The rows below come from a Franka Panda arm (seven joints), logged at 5 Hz.
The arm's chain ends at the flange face. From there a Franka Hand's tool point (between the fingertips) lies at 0.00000 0.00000 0.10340 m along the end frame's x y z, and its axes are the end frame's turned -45 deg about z.
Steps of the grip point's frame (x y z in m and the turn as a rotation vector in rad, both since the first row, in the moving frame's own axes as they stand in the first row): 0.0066, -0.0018, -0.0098, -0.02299, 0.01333, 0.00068; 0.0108, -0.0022, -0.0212, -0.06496, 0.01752, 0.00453; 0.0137, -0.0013, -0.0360, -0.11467, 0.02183, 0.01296; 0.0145, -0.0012, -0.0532, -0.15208, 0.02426, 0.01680; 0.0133, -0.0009, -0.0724, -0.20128, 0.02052, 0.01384
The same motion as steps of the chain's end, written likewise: 0.0007, -0.0066, -0.0098, -0.00683, 0.02568, 0.00068; 0.0001, -0.0127, -0.0210, -0.03355, 0.05832, 0.00453; -0.0011, -0.0174, -0.0353, -0.06565, 0.09652, 0.01296; -0.0034, -0.0205, -0.0520, -0.09038, 0.12469, 0.01680; -0.0072, -0.0233, -0.0703, -0.12782, 0.15684, 0.01384
